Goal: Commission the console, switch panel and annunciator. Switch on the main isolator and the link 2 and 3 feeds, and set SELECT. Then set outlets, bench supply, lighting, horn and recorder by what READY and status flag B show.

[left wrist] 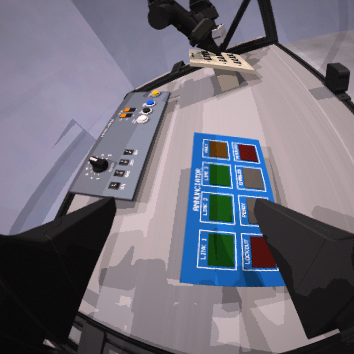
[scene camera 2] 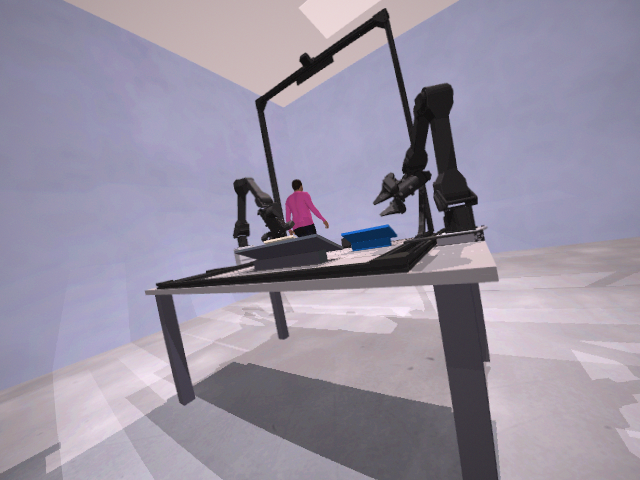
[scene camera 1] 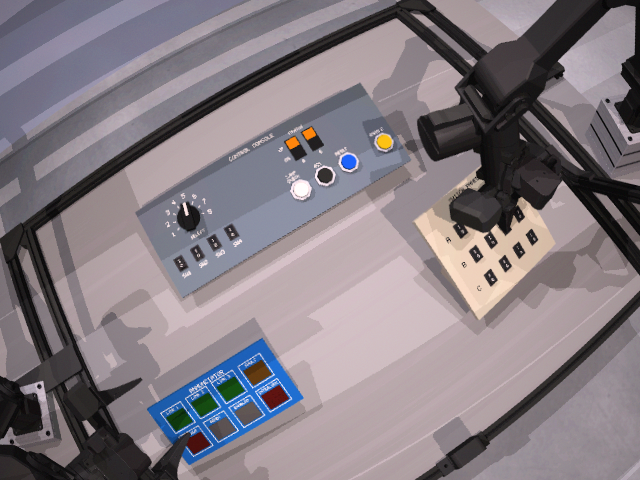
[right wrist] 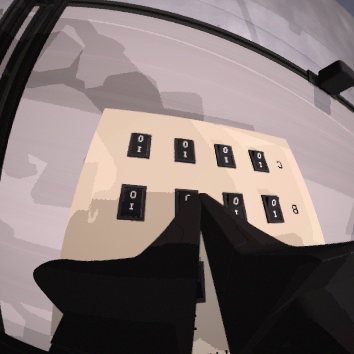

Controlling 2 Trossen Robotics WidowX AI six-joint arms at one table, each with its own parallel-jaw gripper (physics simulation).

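Where they show: left gripper, between the fingertips: [left wrist: 185, 204] [scene camera 2: 376, 210] [scene camera 1: 164, 406]; right gripper, between the fingertips: [left wrist: 219, 53] [scene camera 1: 505, 229] [right wrist: 197, 199]; left arm's base, origin of its link: [scene camera 2: 461, 230] [scene camera 1: 25, 414]; right arm's base, origin of its link: [scene camera 2: 243, 247] [scene camera 1: 635, 116].
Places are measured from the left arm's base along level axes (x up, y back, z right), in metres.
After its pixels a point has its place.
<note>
The grey console [scene camera 1: 258, 191] {x 0.038, y -0.496, z -0.220 m} [scene camera 2: 289, 248] {x 0.037, y -0.470, z -0.237 m} has its SELECT knob [scene camera 1: 188, 217] {x 0.063, y -0.388, z -0.203 m} [left wrist: 98, 164] {x 0.059, y -0.379, z -0.196 m} pointing at about 5. Flag B [scene camera 1: 312, 137] {x 0.051, y -0.599, z -0.274 m} shows orange in its upper half. The blue annunciator [scene camera 1: 262, 347] {x 0.050, y -0.438, z 0.013 m} [scene camera 2: 369, 234] {x 0.030, y -0.345, z 0.057 m} [left wrist: 187, 270] {x 0.052, y -0.265, z 0.057 m} has dull green LINK tiles and grey READY [scene camera 1: 221, 428] {x 0.020, y -0.344, z 0.101 m} and ENABLED tiles. My left gripper [scene camera 1: 163, 408] {x 0.116, y -0.301, z 0.072 m} [scene camera 2: 378, 208] {x 0.116, y -0.301, z 0.072 m} [left wrist: 185, 204] {x 0.116, y -0.301, z 0.072 m} is open and empty above its LINK 1 end. My right gripper [scene camera 1: 506, 229] {x 0.051, y -0.810, z -0.028 m} [right wrist: 197, 199] {x 0.051, y -0.810, z -0.028 m} is shut and empty over the beige switch panel [scene camera 1: 444, 248] {x 0.065, y -0.709, z -0.029 m} [left wrist: 245, 67] {x 0.019, y -0.733, z 0.048 m} [right wrist: 165, 172] {x 0.036, y -0.832, z -0.021 m}, hiding row A in the right wrist view. Rocker positions are unclear.
White, black, blue and yellow buttons [scene camera 1: 300, 189] {x 0.035, y -0.556, z -0.202 m} [scene camera 1: 324, 175] {x 0.035, y -0.596, z -0.212 m} [scene camera 1: 348, 162] {x 0.035, y -0.637, z -0.221 m} [scene camera 1: 384, 142] {x 0.035, y -0.702, z -0.236 m} stand on the console, with small switches SW1 to SW4 at its other end. A black frame [scene camera 1: 217, 113] borders the table. A person in pink [scene camera 2: 302, 209] stands beyond the table.
</note>
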